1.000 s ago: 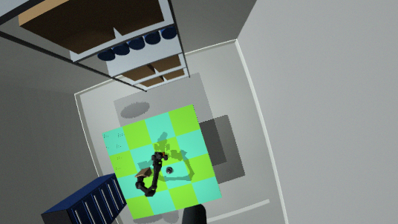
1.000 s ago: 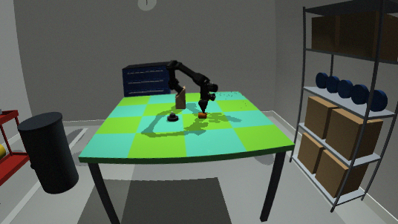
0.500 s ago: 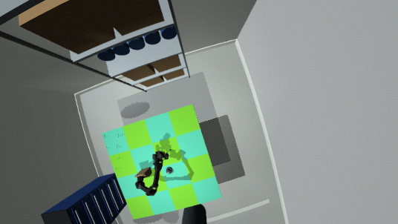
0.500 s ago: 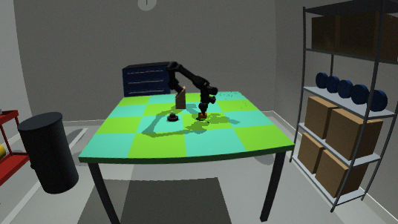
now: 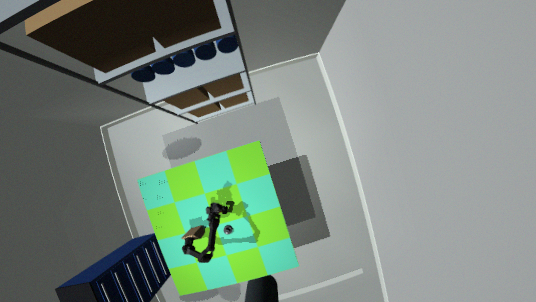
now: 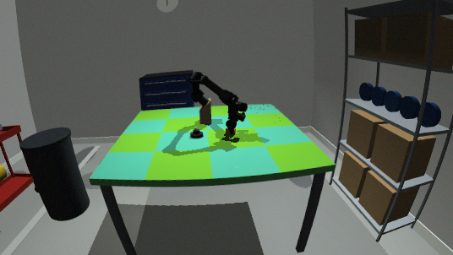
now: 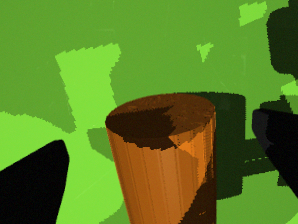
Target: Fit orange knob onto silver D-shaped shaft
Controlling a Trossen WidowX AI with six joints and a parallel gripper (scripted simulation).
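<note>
The orange knob is 10 mm above my gripper tip. The rest, counted from my gripper tip: dark round pedestal: 20 mm behind, 240 mm to the right, 20 mm above.
</note>
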